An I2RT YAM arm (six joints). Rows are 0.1 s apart.
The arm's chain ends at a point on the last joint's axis. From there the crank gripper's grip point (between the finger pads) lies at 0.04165 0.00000 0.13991 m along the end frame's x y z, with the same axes.
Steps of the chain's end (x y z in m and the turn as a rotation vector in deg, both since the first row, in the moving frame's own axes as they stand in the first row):
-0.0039 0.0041 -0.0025 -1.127 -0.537 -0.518
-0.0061 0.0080 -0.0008 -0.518 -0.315 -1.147
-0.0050 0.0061 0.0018 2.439 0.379 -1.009
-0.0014 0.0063 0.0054 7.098 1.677 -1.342
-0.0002 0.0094 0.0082 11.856 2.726 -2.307
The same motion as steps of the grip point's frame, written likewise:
-0.0052 0.0065 -0.0021 -1.127 -0.537 -0.518
-0.0069 0.0084 -0.0006 -0.518 -0.315 -1.147
-0.0041 -0.0006 0.0014 2.439 0.379 -1.009
0.0025 -0.0119 0.0030 7.098 1.677 -1.342
0.0057 -0.0209 0.0029 11.856 2.726 -2.307

